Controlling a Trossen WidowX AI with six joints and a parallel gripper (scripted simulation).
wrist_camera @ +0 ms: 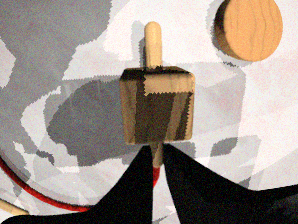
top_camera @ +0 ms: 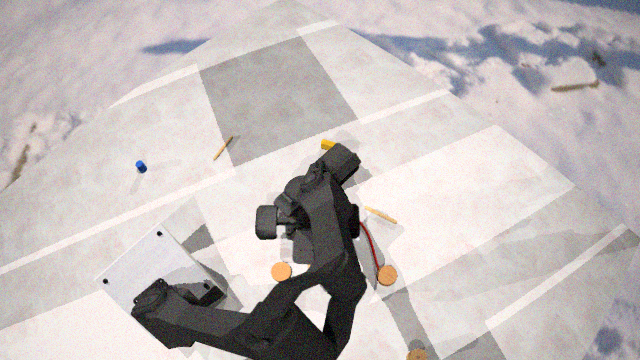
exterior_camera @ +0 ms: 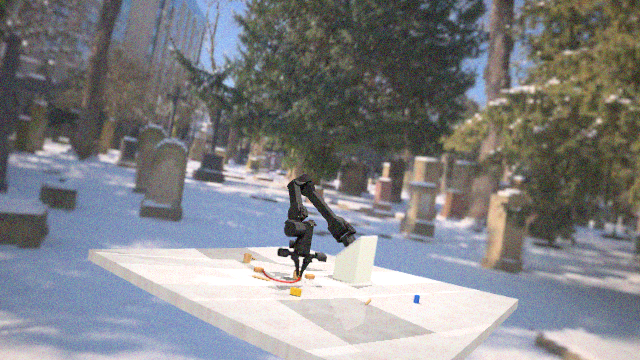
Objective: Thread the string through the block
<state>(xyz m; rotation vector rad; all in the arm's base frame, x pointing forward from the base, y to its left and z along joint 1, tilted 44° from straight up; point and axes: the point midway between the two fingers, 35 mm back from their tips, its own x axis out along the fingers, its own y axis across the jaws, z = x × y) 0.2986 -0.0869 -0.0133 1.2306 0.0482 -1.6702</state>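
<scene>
Now: the wooden block 2 cm to the right of my gripper tip and 2 cm behind it. The rest, counted from my gripper tip: yellow piece 19 cm ahead, 14 cm to the left; then round wooden button 16 cm to the right, 5 cm ahead, 1 cm below; then blue cylinder 42 cm to the left, 18 cm behind.
</scene>
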